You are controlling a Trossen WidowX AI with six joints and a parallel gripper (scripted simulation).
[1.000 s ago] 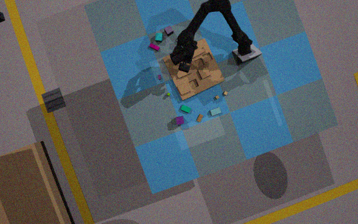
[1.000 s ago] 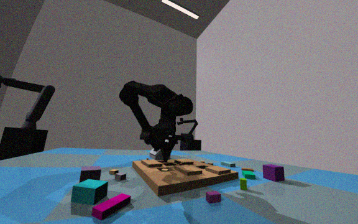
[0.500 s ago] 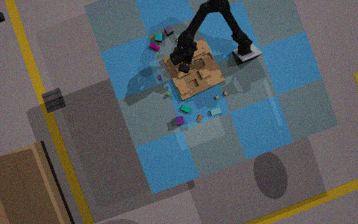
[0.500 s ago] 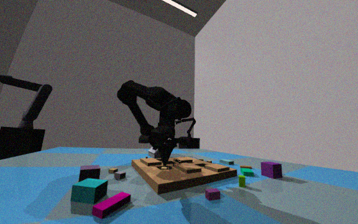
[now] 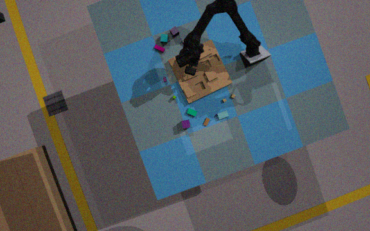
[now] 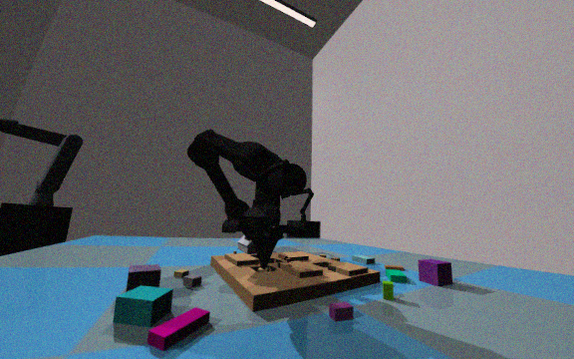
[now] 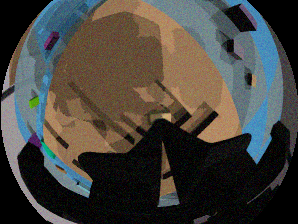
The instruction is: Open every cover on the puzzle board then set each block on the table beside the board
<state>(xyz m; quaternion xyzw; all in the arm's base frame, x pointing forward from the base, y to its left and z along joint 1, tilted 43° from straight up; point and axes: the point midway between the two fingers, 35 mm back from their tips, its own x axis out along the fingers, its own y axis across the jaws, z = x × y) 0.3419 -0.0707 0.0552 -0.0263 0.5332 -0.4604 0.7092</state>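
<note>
The grey block is 140 mm to the right of my gripper tip and 10 mm below it. Also, from my gripper tip: magenta block (200 mm ahead, 30 mm to the left, 10 mm below); then magenta bar (160 mm ahead, 160 mm to the right, 10 mm below); then teal cube (110 mm ahead, 200 mm to the right, 10 mm below).
</note>
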